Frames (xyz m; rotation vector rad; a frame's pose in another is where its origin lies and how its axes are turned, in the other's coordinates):
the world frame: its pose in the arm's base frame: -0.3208 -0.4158 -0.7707 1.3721 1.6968 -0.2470
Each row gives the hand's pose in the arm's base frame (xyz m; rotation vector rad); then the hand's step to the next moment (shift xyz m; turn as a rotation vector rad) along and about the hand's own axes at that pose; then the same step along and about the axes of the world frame.
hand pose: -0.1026 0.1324 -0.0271 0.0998 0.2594 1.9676
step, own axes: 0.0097 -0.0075 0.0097 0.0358 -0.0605 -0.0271
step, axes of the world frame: 0.0036 0.0114 -0.0101 0.0672 0.0331 0.0080
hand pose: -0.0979 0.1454 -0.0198 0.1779 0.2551 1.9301
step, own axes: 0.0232 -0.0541 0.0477 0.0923 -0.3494 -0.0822
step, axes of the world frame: 0.0085 0.0725 -0.0204 0.2701 0.2328 0.1009
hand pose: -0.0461 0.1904 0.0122 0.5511 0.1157 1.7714
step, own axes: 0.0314 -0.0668 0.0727 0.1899 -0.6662 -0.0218
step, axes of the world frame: -0.0115 0.1028 -0.0056 0.4158 0.5308 0.1606
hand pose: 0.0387 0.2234 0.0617 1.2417 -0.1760 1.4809
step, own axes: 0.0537 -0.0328 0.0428 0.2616 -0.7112 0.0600
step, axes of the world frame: -0.0184 0.0738 -0.0025 0.3731 0.6401 0.1700
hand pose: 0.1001 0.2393 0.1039 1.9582 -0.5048 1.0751
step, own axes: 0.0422 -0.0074 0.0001 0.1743 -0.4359 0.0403
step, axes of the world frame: -0.0184 0.0381 -0.0071 0.2196 0.4035 0.1046
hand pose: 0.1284 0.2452 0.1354 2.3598 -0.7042 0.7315
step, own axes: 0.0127 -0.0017 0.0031 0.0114 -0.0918 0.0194
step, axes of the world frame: -0.0067 0.0098 0.0058 0.0637 0.0643 0.0274
